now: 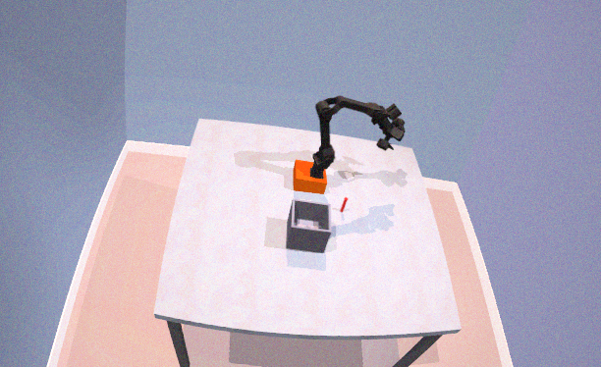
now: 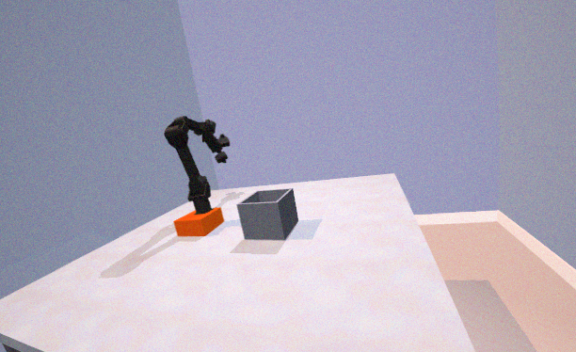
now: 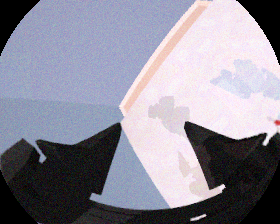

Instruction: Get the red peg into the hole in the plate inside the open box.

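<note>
Right now my gripper tip is 26 cm short of the red peg, 24 cm to the left of it and 22 cm above it.
</note>
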